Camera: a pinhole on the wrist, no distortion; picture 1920 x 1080 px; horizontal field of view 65.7 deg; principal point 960.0 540.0 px. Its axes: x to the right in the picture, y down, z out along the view. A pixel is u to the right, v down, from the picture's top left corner.
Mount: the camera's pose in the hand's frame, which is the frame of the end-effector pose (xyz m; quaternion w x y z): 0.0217 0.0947 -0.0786 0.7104 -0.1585 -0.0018 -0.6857
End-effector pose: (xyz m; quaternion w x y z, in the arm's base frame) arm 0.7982 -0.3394 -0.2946 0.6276 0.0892 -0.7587 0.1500
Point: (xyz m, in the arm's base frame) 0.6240 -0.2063 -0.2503
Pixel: 716 684
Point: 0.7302 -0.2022 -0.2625
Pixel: 536 685
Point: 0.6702 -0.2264 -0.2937
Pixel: 817 316
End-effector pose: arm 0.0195 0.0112 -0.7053 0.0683 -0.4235 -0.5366 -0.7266
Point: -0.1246 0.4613 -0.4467
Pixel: outside the picture
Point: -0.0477 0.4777 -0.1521
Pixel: outside the picture
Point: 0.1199 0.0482 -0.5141
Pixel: 669 687
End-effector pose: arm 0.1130 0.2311 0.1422 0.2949 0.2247 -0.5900 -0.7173
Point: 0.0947 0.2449 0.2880
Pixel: 796 57
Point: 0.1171 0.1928 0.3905
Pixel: outside the picture
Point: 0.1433 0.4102 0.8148
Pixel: outside the picture
